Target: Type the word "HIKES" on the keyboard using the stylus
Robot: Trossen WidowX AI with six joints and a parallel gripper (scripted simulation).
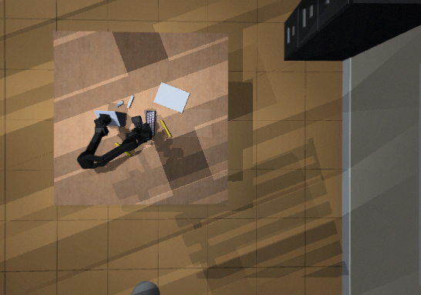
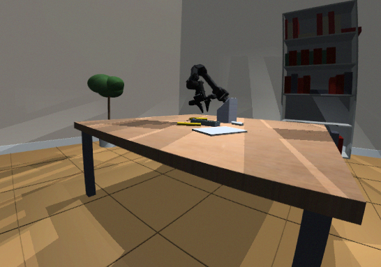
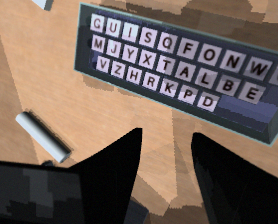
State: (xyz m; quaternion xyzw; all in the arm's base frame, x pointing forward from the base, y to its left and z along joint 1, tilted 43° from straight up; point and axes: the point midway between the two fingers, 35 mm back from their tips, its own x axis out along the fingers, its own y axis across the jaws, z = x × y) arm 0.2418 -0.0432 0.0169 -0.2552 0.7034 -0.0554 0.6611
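Now: the stylus tip 10 cm to the right of my gripper tip and 7 cm below it. From my gripper tip the other things lie so: white paper sheet 17 cm ahead, 23 cm to the left, 7 cm below; then blue stylus 3 cm behind, 13 cm to the right, 7 cm below.
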